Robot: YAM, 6 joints.
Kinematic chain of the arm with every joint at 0, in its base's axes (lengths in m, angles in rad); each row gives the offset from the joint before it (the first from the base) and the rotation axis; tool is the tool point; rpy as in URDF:
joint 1: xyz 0 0 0.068 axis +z
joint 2: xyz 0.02 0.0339 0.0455 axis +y
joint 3: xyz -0.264 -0.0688 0 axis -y
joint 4: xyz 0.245 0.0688 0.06 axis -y
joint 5: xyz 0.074 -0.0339 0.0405 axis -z
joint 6: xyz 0.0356 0 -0.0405 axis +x
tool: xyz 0 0 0 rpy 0 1.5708 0
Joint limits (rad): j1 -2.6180..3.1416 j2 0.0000..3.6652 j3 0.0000..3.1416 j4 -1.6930..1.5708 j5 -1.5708..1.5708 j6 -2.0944..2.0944
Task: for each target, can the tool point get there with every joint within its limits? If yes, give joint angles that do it. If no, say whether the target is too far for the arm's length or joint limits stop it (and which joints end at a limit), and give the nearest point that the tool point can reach.
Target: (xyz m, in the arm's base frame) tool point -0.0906 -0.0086 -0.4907
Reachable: no: joint limits stop it (at a limit: joint 1, joint 2) | nearest point -0.1338 -0.0018 -0.3616 | short by 0.136 m
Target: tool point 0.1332 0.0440 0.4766
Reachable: yes | joints 0.1792 0.8038 0.9502 0.7031 -0.5827 -0.0749
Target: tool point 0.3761 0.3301 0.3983
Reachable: yes | joints 0.7860 2.1575 2.1419 0.1164 1.1752 -0.7846
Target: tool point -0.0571 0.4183 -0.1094
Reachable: yes | joints 1.7612 2.9001 1.2967 1.2052 0.7054 1.5089
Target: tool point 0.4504 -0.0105 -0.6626
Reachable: no: too far | nearest point 0.3568 -0.0083 -0.3638 | short by 0.313 m
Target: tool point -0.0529 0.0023 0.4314
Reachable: yes | joints -0.3853 0.4459 1.4927 -1.4185 0.5226 0.6530
